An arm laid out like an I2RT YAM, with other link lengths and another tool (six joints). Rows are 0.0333 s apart.
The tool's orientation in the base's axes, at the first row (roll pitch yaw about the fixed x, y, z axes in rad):
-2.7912 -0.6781 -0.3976
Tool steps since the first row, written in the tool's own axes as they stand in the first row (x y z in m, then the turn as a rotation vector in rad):
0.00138 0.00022 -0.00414 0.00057 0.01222 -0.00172
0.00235 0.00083 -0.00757 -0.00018 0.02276 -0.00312
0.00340 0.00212 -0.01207 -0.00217 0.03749 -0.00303
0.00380 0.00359 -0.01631 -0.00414 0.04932 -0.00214
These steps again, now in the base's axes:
-0.00184 -0.00099 0.00384 -0.00277 -0.01192 -0.00165
-0.00357 -0.00217 0.00679 -0.00600 -0.02183 -0.00392
-0.00607 -0.00410 0.01039 -0.00980 -0.03520 -0.00917
-0.00889 -0.00599 0.01335 -0.01256 -0.04576 -0.01422

